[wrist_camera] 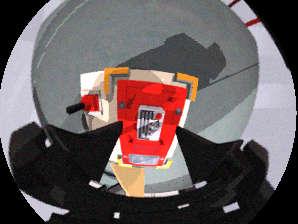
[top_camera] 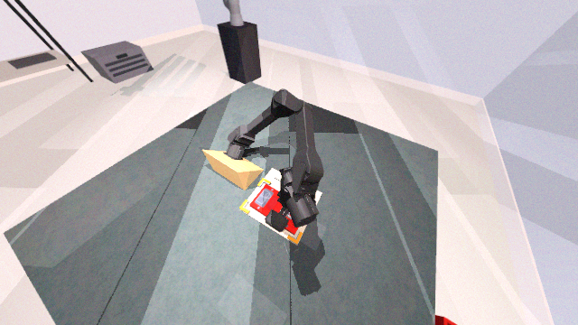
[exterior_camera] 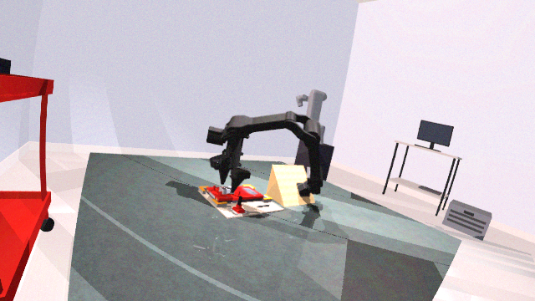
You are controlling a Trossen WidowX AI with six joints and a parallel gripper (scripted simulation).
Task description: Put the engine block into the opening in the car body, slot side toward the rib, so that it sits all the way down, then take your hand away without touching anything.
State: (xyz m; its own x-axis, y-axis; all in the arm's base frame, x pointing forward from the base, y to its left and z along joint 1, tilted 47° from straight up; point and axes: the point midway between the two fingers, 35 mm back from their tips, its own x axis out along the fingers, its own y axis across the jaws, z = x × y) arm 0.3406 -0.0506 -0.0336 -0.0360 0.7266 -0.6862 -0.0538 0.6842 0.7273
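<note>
Now: gripper tip 10 mm to the right of the engine block and 20 mm above it.
</note>
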